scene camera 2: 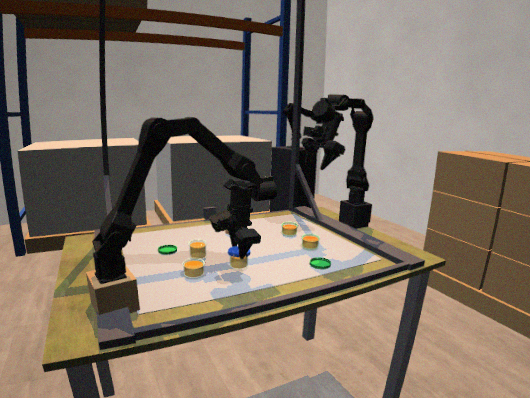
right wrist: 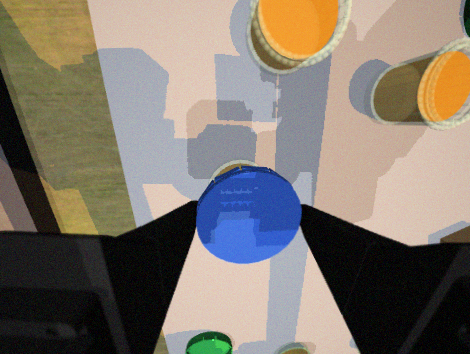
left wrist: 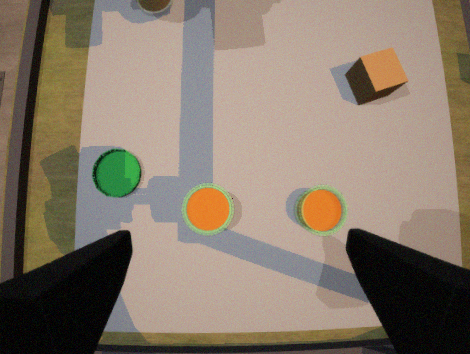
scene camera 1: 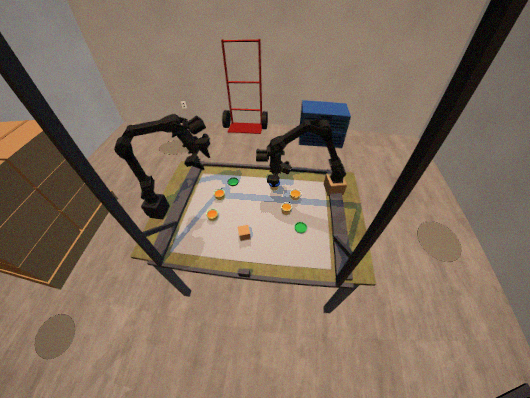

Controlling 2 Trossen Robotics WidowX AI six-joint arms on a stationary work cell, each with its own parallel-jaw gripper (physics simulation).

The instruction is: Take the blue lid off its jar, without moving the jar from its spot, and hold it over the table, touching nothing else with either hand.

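Seen in the pictures: left gripper, between the fingertips: (scene camera 2: 313,167) (left wrist: 241,240) (scene camera 1: 206,163); right gripper, between the fingertips: (scene camera 2: 237,253) (right wrist: 248,209); left arm's base, origin of its link: (scene camera 2: 356,202) (scene camera 1: 152,200); right arm's base, origin of its link: (scene camera 2: 110,275) (scene camera 1: 336,179).
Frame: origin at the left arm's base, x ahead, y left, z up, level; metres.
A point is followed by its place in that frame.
The blue lid (scene camera 1: 275,184) (scene camera 2: 233,252) {x 0.676, y 0.254, z -0.022 m} (right wrist: 249,220) {x 0.654, y 0.242, z -0.023 m} is between the fingers of my right gripper (scene camera 1: 273,180) {x 0.657, y 0.241, z -0.033 m} (scene camera 2: 244,251) {x 0.657, y 0.241, z -0.033 m} (right wrist: 248,209) {x 0.657, y 0.241, z -0.033 m}, which is shut on it. Its jar (scene camera 2: 238,262) {x 0.665, y 0.267, z -0.050 m} (left wrist: 154,5) {x 0.627, y 0.236, z -0.055 m} (right wrist: 235,165) {x 0.681, y 0.247, z -0.056 m} has an amber body and shows directly under the lid, with no gap visible. Lid and jar seem to hang together a little above the table. In the right wrist view the lid hides most of the jar. My left gripper (scene camera 1: 205,161) {x 0.327, y 0.122, z 0.186 m} (left wrist: 241,240) {x 0.327, y 0.122, z 0.186 m} is open and empty, high over the picture's left back edge of the table in scene camera 1.
Two open orange-filled jars (scene camera 1: 295,194) {x 0.781, y 0.196, z -0.066 m} (scene camera 1: 286,207) {x 0.736, y 0.086, z -0.055 m} stand near the held jar. Two more (scene camera 1: 219,194) {x 0.343, y 0.144, z -0.066 m} (scene camera 1: 212,214) {x 0.342, y 0.000, z -0.069 m} stand farther left. Green lids (scene camera 1: 233,181) {x 0.389, y 0.292, z -0.100 m} (scene camera 1: 300,227) {x 0.819, y -0.004, z -0.100 m} lie at the back left and front right. An orange cube (scene camera 1: 244,232) {x 0.542, y -0.102, z -0.047 m} stands near the front.
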